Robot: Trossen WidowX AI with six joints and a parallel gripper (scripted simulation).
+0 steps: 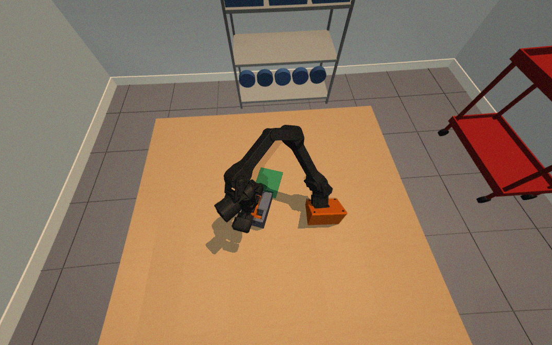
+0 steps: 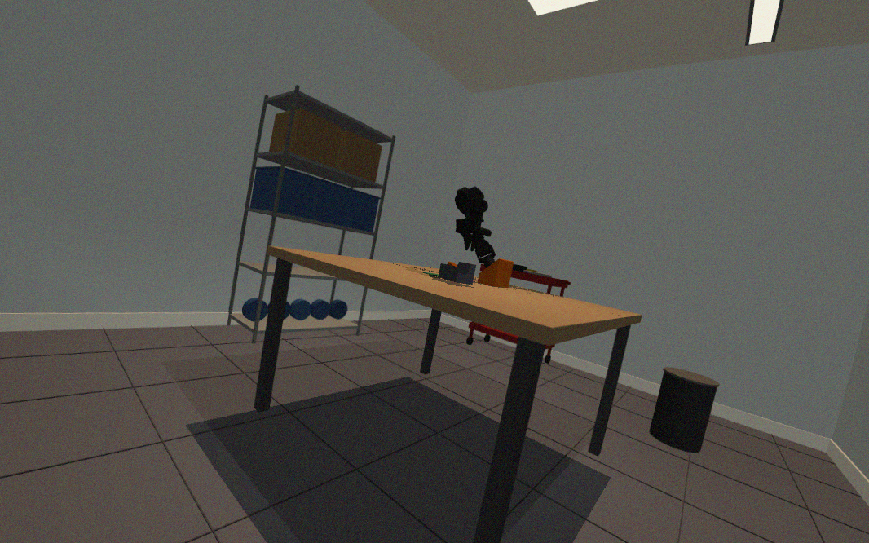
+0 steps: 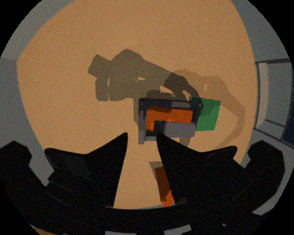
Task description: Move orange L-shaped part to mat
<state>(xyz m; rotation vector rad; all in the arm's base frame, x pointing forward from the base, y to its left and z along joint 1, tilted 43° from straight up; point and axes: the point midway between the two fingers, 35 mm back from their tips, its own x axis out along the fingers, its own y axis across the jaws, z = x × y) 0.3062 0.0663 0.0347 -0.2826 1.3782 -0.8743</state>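
Now: the orange L-shaped part 10 cm below my gripper tip, 4 cm to the right of it and 3 cm behind it. Round my gripper tip: green mat (21 cm to the right, 16 cm below, 9 cm behind).
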